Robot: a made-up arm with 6 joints. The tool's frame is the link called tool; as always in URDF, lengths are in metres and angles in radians. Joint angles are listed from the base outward.
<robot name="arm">
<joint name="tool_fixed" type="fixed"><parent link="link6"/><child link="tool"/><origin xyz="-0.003 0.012 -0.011" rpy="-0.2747 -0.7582 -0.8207"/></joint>
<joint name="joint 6" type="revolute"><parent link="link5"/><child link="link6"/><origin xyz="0.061 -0.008 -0.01"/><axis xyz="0.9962 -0.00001 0.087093"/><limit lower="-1.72" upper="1.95"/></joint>
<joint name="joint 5" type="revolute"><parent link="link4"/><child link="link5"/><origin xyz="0.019 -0.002 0.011"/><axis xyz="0.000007 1 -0.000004"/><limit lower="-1.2" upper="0.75"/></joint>
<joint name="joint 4" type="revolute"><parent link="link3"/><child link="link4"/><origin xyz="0.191 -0.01 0.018"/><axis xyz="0.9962 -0.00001 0.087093"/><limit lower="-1.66" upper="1.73"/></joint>
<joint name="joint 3" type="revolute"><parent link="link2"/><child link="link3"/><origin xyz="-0.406 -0.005 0.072"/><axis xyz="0.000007 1 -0.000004"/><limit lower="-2.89" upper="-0.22"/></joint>
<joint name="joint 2" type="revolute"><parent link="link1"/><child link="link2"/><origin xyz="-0.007 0.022 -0.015"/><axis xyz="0.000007 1 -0.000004"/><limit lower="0.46" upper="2.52"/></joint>
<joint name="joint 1" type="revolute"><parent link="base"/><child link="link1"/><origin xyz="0.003 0.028 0.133"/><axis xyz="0 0 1"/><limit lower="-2.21" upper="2.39"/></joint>
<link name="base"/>
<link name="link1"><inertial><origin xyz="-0.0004 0.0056 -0.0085"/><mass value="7"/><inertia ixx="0.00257" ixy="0" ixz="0" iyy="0.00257" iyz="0" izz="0.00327"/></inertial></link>
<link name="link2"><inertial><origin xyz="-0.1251 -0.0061 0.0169"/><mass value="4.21"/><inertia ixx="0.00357" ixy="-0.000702" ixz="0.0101" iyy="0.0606" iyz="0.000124" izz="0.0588"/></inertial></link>
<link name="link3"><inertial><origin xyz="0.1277 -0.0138 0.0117"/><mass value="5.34"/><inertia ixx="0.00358" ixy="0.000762" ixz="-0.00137" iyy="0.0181" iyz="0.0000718" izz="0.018"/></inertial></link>
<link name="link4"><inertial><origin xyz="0.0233 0.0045 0.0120"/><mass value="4"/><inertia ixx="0.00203" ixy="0" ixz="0.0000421" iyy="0.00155" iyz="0" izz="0.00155"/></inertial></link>
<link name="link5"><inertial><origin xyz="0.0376 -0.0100 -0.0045"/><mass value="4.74"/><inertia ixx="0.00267" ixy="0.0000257" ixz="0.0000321" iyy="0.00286" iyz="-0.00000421" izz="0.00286"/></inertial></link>
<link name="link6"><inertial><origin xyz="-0.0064 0.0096 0.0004"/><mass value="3.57"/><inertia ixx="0.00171" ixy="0" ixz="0.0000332" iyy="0.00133" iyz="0" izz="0.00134"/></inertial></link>
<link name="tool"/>
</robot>
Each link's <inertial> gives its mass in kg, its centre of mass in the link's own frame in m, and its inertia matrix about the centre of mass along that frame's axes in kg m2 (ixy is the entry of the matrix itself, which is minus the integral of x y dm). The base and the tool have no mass. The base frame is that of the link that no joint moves.
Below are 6 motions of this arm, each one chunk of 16 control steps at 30 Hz.
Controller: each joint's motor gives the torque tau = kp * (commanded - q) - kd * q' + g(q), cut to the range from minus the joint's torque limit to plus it. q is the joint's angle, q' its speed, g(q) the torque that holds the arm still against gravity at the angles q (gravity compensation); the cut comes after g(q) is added. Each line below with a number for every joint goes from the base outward.
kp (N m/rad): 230 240 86 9.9 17 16
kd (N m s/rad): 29 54 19 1.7 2.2 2.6
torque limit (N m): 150 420 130 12 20 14
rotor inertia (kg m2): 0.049 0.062 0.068 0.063 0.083 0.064
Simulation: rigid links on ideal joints. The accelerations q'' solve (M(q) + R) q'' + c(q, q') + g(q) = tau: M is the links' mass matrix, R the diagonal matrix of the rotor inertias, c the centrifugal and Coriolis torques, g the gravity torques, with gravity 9.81 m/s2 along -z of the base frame. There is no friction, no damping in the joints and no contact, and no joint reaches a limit. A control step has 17 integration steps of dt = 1/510 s. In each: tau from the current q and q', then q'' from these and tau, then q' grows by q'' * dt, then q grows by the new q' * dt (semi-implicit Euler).
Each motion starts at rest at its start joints. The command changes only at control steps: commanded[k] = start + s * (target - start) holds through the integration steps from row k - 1 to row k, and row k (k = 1, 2, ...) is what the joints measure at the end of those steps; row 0 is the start. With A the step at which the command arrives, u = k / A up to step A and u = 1 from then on. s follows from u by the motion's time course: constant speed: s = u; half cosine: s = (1 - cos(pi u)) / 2; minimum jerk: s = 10 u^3 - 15 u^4 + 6 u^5; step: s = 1 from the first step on.
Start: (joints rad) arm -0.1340 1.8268 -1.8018 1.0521 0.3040 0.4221
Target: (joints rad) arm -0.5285 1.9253 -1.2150 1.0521 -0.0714 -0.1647
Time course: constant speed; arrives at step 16
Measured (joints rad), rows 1 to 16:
1: -0.1351 1.8264 -1.7995 1.0527 0.3025 0.4184
2: -0.1389 1.8256 -1.7936 1.0542 0.2983 0.4086
3: -0.1462 1.8249 -1.7841 1.0561 0.2909 0.3932
4: -0.1573 1.8247 -1.7711 1.0581 0.2802 0.3731
5: -0.1722 1.8251 -1.7549 1.0599 0.2661 0.3494
6: -0.1904 1.8264 -1.7359 1.0612 0.2488 0.3228
7: -0.2113 1.8288 -1.7143 1.0619 0.2287 0.2942
8: -0.2344 1.8322 -1.6903 1.0620 0.2063 0.2638
9: -0.2592 1.8365 -1.6641 1.0615 0.1822 0.2322
10: -0.2850 1.8419 -1.6361 1.0607 0.1568 0.1996
11: -0.3116 1.8480 -1.6064 1.0596 0.1307 0.1662
12: -0.3384 1.8548 -1.5752 1.0584 0.1044 0.1321
13: -0.3654 1.8621 -1.5428 1.0571 0.0781 0.0975
14: -0.3922 1.8699 -1.5094 1.0559 0.0520 0.0625
15: -0.4189 1.8778 -1.4752 1.0549 0.0264 0.0272
16: -0.4453 1.8860 -1.4402 1.0539 0.0012 -0.0084

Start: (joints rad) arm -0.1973 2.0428 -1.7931 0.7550 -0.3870 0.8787
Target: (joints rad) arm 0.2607 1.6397 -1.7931 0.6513 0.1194 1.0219
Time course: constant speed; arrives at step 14
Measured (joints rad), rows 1 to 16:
1: -0.1963 2.0417 -1.7918 0.7553 -0.3847 0.8799
2: -0.1926 2.0387 -1.7890 0.7562 -0.3774 0.8829
3: -0.1851 2.0332 -1.7853 0.7575 -0.3643 0.8876
4: -0.1730 2.0253 -1.7813 0.7586 -0.3454 0.8938
5: -0.1561 2.0149 -1.7775 0.7587 -0.3216 0.9009
6: -0.1342 2.0022 -1.7743 0.7575 -0.2937 0.9087
7: -0.1078 1.9872 -1.7719 0.7544 -0.2624 0.9170
8: -0.0771 1.9702 -1.7703 0.7496 -0.2285 0.9256
9: -0.0429 1.9514 -1.7695 0.7430 -0.1927 0.9344
10: -0.0059 1.9309 -1.7696 0.7350 -0.1553 0.9433
11: 0.0332 1.9090 -1.7702 0.7259 -0.1169 0.9523
12: 0.0734 1.8857 -1.7714 0.7163 -0.0779 0.9614
13: 0.1142 1.8613 -1.7729 0.7064 -0.0387 0.9705
14: 0.1548 1.8358 -1.7746 0.6965 0.0006 0.9797
15: 0.1931 1.8103 -1.7775 0.6875 0.0378 0.9878
16: 0.2266 1.7859 -1.7818 0.6798 0.0702 0.9941

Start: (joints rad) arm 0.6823 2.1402 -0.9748 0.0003 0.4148 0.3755
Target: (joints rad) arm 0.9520 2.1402 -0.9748 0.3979 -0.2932 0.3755
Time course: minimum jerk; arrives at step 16
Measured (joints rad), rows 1 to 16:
1: 0.6823 2.1402 -0.9748 0.0003 0.4147 0.3755
2: 0.6826 2.1402 -0.9747 0.0007 0.4136 0.3755
3: 0.6835 2.1401 -0.9745 0.0022 0.4099 0.3755
4: 0.6858 2.1401 -0.9741 0.0057 0.4011 0.3755
5: 0.6904 2.1399 -0.9735 0.0124 0.3848 0.3756
6: 0.6982 2.1398 -0.9727 0.0234 0.3588 0.3756
7: 0.7098 2.1397 -0.9718 0.0394 0.3219 0.3757
8: 0.7256 2.1398 -0.9711 0.0609 0.2741 0.3757
9: 0.7455 2.1400 -0.9707 0.0877 0.2163 0.3758
10: 0.7692 2.1404 -0.9708 0.1190 0.1509 0.3759
11: 0.7956 2.1409 -0.9714 0.1534 0.0808 0.3760
12: 0.8237 2.1415 -0.9726 0.1891 0.0098 0.3760
13: 0.8518 2.1422 -0.9743 0.2240 -0.0581 0.3760
14: 0.8786 2.1427 -0.9764 0.2561 -0.1192 0.3759
15: 0.9027 2.1429 -0.9785 0.2838 -0.1706 0.3758
16: 0.9231 2.1429 -0.9805 0.3063 -0.2109 0.3756

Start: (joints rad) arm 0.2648 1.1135 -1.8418 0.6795 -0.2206 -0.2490
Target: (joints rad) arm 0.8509 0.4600 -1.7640 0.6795 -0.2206 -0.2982
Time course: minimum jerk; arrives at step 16
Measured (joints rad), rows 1 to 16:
1: 0.2651 1.1134 -1.8417 0.6795 -0.2206 -0.2490
2: 0.2671 1.1130 -1.8411 0.6795 -0.2207 -0.2491
3: 0.2731 1.1115 -1.8391 0.6795 -0.2208 -0.2495
4: 0.2851 1.1078 -1.8351 0.6798 -0.2205 -0.2503
5: 0.3047 1.1008 -1.8284 0.6804 -0.2193 -0.2518
6: 0.3327 1.0894 -1.8191 0.6814 -0.2167 -0.2541
7: 0.3691 1.0725 -1.8075 0.6828 -0.2123 -0.2571
8: 0.4128 1.0495 -1.7943 0.6844 -0.2060 -0.2609
9: 0.4620 1.0200 -1.7809 0.6860 -0.1981 -0.2653
10: 0.5143 0.9844 -1.7684 0.6874 -0.1895 -0.2702
11: 0.5667 0.9432 -1.7582 0.6882 -0.1812 -0.2751
12: 0.6168 0.8978 -1.7514 0.6885 -0.1746 -0.2798
13: 0.6623 0.8495 -1.7488 0.6882 -0.1712 -0.2840
14: 0.7018 0.8002 -1.7505 0.6872 -0.1719 -0.2874
15: 0.7347 0.7518 -1.7562 0.6856 -0.1771 -0.2899
16: 0.7613 0.7057 -1.7651 0.6834 -0.1864 -0.2916

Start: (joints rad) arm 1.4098 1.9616 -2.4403 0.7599 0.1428 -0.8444
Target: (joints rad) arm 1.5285 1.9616 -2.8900 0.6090 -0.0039 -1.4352
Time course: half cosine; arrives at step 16
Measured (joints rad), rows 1 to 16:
1: 1.4099 1.9617 -2.4407 0.7598 0.1427 -0.8450
2: 1.4101 1.9622 -2.4423 0.7593 0.1423 -0.8475
3: 1.4109 1.9631 -2.4460 0.7580 0.1411 -0.8537
4: 1.4125 1.9645 -2.4524 0.7555 0.1386 -0.8650
5: 1.4152 1.9664 -2.4619 0.7516 0.1345 -0.8821
6: 1.4193 1.9688 -2.4750 0.7460 0.1287 -0.9056
7: 1.4248 1.9714 -2.4915 0.7389 0.1211 -0.9352
8: 1.4317 1.9741 -2.5116 0.7302 0.1120 -0.9705
9: 1.4401 1.9768 -2.5348 0.7203 0.1016 -1.0106
10: 1.4498 1.9792 -2.5608 0.7094 0.0902 -1.0543
11: 1.4604 1.9811 -2.5888 0.6980 0.0782 -1.1003
12: 1.4717 1.9824 -2.6181 0.6862 0.0661 -1.1470
13: 1.4832 1.9830 -2.6479 0.6747 0.0543 -1.1927
14: 1.4944 1.9827 -2.6773 0.6636 0.0431 -1.2359
15: 1.5048 1.9814 -2.7054 0.6535 0.0330 -1.2749
16: 1.5139 1.9791 -2.7313 0.6446 0.0243 -1.3085

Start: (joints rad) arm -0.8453 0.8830 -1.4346 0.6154 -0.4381 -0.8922
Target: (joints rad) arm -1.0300 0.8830 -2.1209 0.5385 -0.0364 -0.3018
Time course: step
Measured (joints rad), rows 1 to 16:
1: -0.8845 0.8907 -1.4754 0.6225 -0.3882 -0.8373
2: -0.9194 0.9018 -1.5488 0.6235 -0.3036 -0.7448
3: -0.9460 0.9101 -1.6252 0.6164 -0.2249 -0.6556
4: -0.9661 0.9144 -1.6954 0.6053 -0.1634 -0.5803
5: -0.9815 0.9153 -1.7575 0.5933 -0.1198 -0.5195
6: -0.9932 0.9136 -1.8118 0.5819 -0.0908 -0.4715
7: -1.0021 0.9101 -1.8594 0.5720 -0.0727 -0.4338
8: -1.0089 0.9055 -1.9009 0.5637 -0.0622 -0.4043
9: -1.0141 0.9003 -1.9370 0.5569 -0.0567 -0.3813
10: -1.0180 0.8949 -1.9684 0.5514 -0.0543 -0.3633
11: -1.0209 0.8896 -1.9955 0.5471 -0.0536 -0.3493
12: -1.0232 0.8846 -2.0188 0.5437 -0.0537 -0.3383
13: -1.0249 0.8800 -2.0388 0.5411 -0.0541 -0.3298
14: -1.0261 0.8760 -2.0557 0.5391 -0.0544 -0.3231
15: -1.0271 0.8726 -2.0700 0.5376 -0.0545 -0.3180
16: -1.0278 0.8699 -2.0819 0.5366 -0.0543 -0.3140

